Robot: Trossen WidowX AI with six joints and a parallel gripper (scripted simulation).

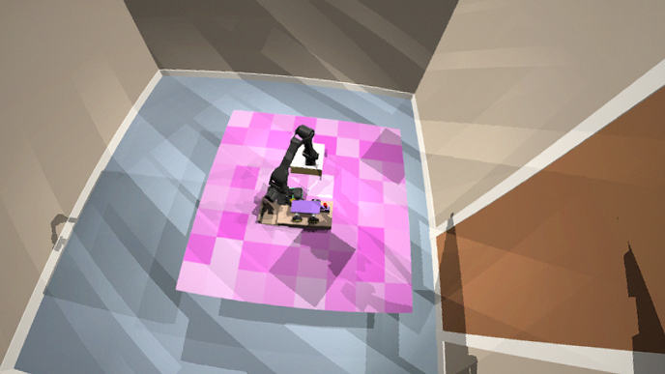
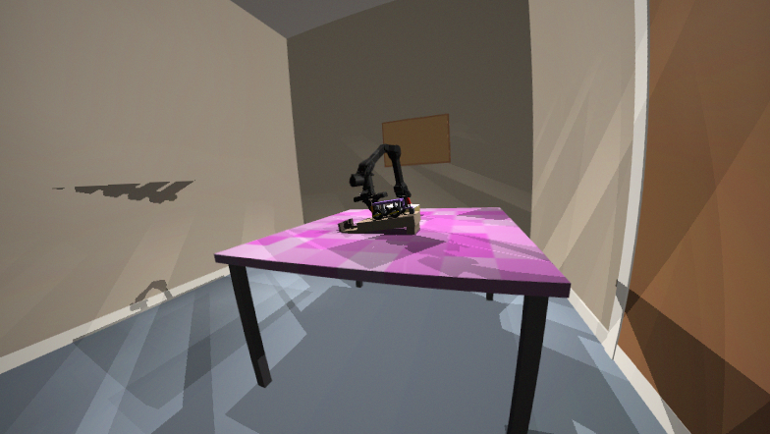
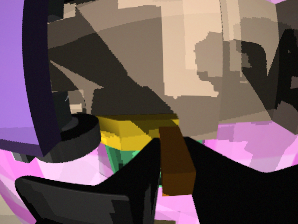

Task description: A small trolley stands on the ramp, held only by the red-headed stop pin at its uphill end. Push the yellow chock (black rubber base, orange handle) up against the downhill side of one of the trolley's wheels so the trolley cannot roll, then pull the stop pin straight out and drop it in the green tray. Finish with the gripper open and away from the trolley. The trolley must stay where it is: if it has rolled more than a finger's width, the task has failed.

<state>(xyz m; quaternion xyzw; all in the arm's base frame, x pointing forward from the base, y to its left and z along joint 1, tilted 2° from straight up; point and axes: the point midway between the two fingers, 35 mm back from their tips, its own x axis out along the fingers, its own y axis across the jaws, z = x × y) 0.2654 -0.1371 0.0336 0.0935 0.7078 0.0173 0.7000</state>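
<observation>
Now: the yellow chock 2 cm to the left of my gripper tip and 1 cm below it. Round my gripper tip: purple trolley (11 cm to the left, 7 cm ahead, 2 cm above); then green tray (10 cm below, 7 cm behind, 3 cm to the left); then ramp (11 cm to the left, 7 cm ahead, 4 cm below).
</observation>
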